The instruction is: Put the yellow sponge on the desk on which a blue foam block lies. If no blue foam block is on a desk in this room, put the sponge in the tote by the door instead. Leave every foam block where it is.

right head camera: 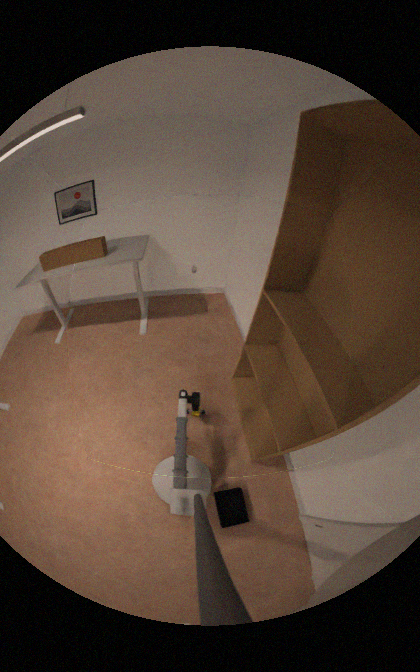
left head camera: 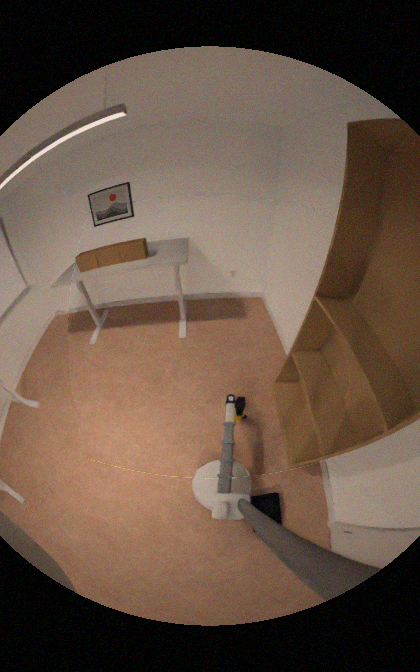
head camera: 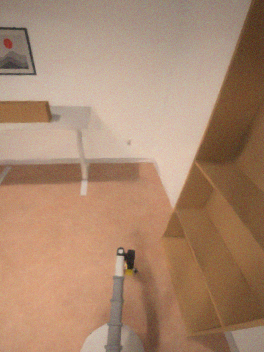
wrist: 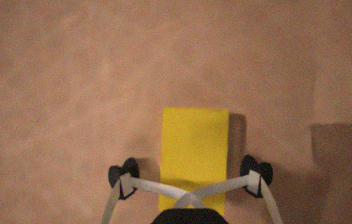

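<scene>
The yellow sponge (wrist: 195,140) (head camera: 129,273) (left head camera: 238,418) (right head camera: 196,414) lies flat on the floor. My gripper (wrist: 189,170) is open above it; in the wrist view one fingertip is on each side of the sponge's near part, apart from it. The sponge's near end is hidden by the gripper's body. A grey-white desk (head camera: 75,115) (left head camera: 172,251) (right head camera: 130,250) stands at the far wall, with a long brown box (head camera: 22,112) (left head camera: 112,254) (right head camera: 75,253) on it, which hides part of its top. No blue foam block shows in these views.
A tall wooden bookshelf (head camera: 225,110) (left head camera: 342,240) (right head camera: 295,225) stands to the right of the arm. A black box-like thing (left head camera: 269,507) (right head camera: 231,507) is on the floor beside my base; I cannot tell if it is the tote. White furniture feet (left head camera: 25,401) show at the left edge.
</scene>
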